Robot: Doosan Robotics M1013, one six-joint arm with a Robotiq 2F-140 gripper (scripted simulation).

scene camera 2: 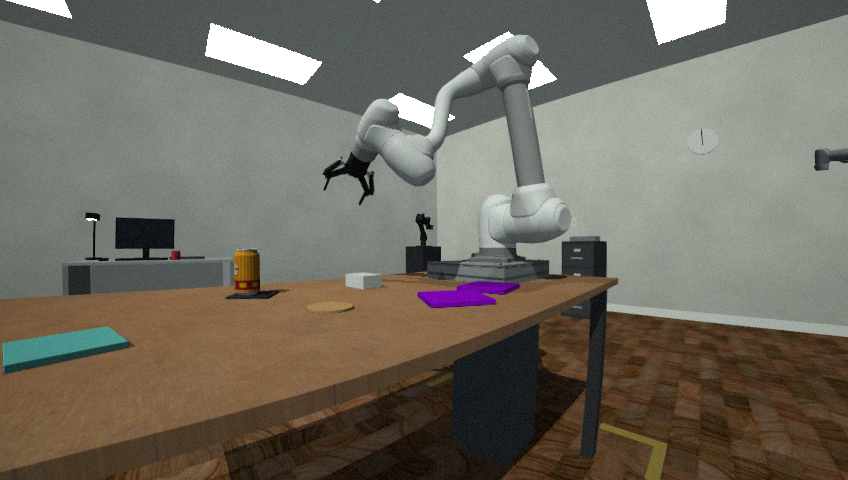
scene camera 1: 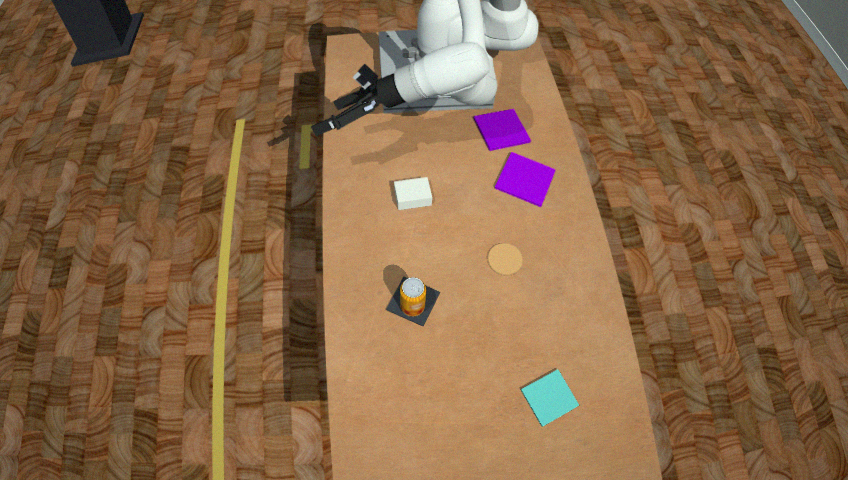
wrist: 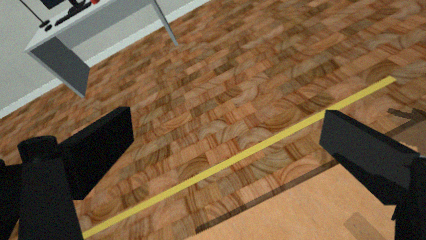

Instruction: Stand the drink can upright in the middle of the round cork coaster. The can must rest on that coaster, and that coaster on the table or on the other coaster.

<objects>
my gripper: scene camera 2 342, 195; scene camera 1; wrist
drink can: scene camera 2; scene camera 1; not seen in the wrist view (out of frame)
same spot on my gripper: [wrist: 46, 199] = [scene camera 1: 345, 110]
same spot on drink can: [scene camera 2: 246, 261] = [scene camera 1: 425, 296]
</objects>
